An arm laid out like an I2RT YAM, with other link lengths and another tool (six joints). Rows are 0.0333 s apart.
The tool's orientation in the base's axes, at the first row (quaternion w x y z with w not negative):
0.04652 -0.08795 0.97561 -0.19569
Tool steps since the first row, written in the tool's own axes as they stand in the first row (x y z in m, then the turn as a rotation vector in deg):
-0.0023 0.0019 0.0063 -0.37 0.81 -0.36
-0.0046 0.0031 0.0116 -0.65 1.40 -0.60
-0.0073 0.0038 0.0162 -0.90 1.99 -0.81
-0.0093 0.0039 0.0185 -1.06 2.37 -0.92
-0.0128 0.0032 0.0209 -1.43 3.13 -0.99
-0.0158 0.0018 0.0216 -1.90 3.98 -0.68
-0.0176 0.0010 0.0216 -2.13 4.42 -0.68
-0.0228 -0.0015 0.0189 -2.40 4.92 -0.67
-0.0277 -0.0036 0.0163 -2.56 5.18 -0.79
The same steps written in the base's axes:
0.0028 -0.0002 -0.0064 0.19 0.94 0.04
0.0055 -0.0006 -0.0116 0.35 1.62 0.04
0.0086 -0.0012 -0.0160 0.48 2.28 0.02
0.0108 -0.0016 -0.0180 0.56 2.70 -0.02
0.0147 -0.0025 -0.0197 0.80 3.48 -0.23
0.0179 -0.0034 -0.0197 1.17 4.23 -0.82
0.0198 -0.0038 -0.0193 1.32 4.67 -0.98
0.0249 -0.0041 -0.0155 1.51 5.17 -1.17
0.0297 -0.0041 -0.0120 1.62 5.48 -1.15

